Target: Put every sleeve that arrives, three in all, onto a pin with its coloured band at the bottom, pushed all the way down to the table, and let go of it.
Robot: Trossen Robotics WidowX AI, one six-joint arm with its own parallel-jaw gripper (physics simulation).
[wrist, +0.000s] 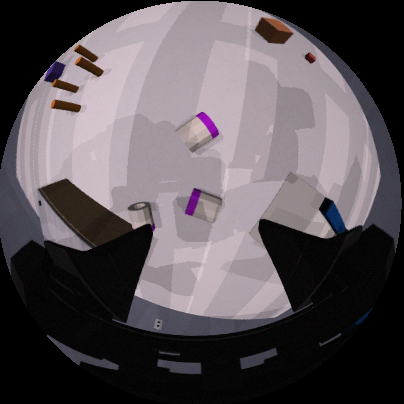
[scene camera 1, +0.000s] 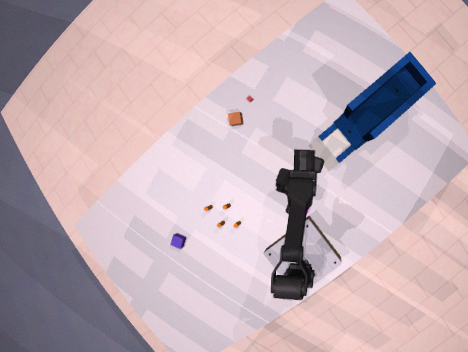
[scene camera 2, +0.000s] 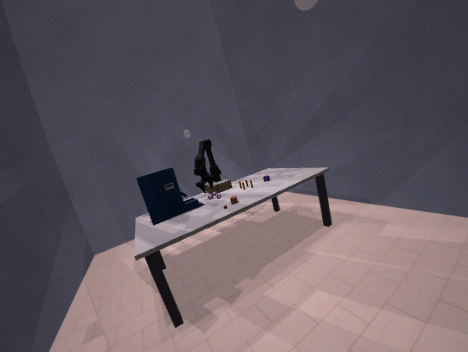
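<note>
Three pale sleeves with purple bands lie on the table in the wrist view. One sleeve (wrist: pixel 196 133) has its band toward the upper right. A second sleeve (wrist: pixel 206 206) has its band on the left. A third sleeve (wrist: pixel 141 215) is near the left fingertip, its open end facing up-left and its band partly hidden by the finger. Four orange-brown pins stand in a group, one of them a pin (wrist: pixel 66 106) (scene camera 1: pixel 237 224); no sleeve is on them. My gripper (wrist: pixel 205 227) is open and empty above the table, with the second sleeve in view between its fingertips.
A blue chute (scene camera 1: pixel 382 105) (scene camera 2: pixel 159 195) with a pale ramp (wrist: pixel 287 205) is beside the arm. A brown-edged base plate (scene camera 1: pixel 325 245), a purple cube (scene camera 1: pixel 178 241) (wrist: pixel 55 72), an orange-brown block (scene camera 1: pixel 235 119) (wrist: pixel 273 31) and a small red cube (scene camera 1: pixel 250 99) (wrist: pixel 310 58) are also there.
</note>
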